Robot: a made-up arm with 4 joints.
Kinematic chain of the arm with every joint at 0, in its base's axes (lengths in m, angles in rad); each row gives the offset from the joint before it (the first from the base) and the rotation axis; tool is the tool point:
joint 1: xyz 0 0 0.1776 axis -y
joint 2: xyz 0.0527 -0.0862 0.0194 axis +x
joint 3: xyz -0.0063 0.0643 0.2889 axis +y
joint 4: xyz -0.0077 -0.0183 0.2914 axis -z
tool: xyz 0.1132 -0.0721 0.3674
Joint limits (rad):
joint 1: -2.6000..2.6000
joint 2: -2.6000..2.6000
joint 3: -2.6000..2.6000
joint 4: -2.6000..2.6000
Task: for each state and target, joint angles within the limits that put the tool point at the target. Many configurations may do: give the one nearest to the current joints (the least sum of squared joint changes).
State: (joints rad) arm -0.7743 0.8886 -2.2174 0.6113
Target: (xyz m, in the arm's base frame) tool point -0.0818 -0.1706 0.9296
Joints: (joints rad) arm -0.8018 0.0588 -1.4434 0.3208
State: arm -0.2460 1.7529 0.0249 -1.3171
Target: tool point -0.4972 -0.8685 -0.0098
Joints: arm -1.0873 2.3257 -0.3047 -1.3210
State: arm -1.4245 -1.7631 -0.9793 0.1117
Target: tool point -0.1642 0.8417 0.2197
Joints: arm -1.2730 -1.7791 -0.3572 0.0478
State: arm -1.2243 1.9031 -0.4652 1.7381
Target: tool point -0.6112 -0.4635 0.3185
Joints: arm -0.4733 1.8703 -1.2386 1.7384
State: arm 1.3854 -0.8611 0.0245 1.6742
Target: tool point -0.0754 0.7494 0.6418
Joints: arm 0.9098 -1.2690 0.5563 1.6385
